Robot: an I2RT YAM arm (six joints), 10 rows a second.
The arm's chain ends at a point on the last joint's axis. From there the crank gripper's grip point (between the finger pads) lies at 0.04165 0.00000 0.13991 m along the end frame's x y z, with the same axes.
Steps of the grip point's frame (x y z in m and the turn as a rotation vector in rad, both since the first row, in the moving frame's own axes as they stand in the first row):
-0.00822, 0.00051, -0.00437, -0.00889, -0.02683, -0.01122
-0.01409, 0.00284, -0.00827, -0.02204, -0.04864, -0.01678
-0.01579, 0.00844, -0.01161, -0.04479, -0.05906, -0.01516
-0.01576, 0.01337, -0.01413, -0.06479, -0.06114, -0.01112
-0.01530, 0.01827, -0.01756, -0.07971, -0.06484, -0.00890
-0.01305, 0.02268, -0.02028, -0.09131, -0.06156, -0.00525
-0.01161, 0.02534, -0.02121, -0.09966, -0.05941, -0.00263
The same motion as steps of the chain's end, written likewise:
-0.00446, -0.00029, -0.00543, -0.00889, -0.02683, -0.01122
-0.00726, 0.00038, -0.01010, -0.02204, -0.04864, -0.01678
-0.00750, 0.00269, -0.01370, -0.04479, -0.05906, -0.01516
-0.00719, 0.00465, -0.01613, -0.06479, -0.06114, -0.01112
-0.00620, 0.00736, -0.01953, -0.07971, -0.06484, -0.00890
-0.00441, 0.01001, -0.02200, -0.09131, -0.06156, -0.00525
-0.00326, 0.01140, -0.02274, -0.09966, -0.05941, -0.00263

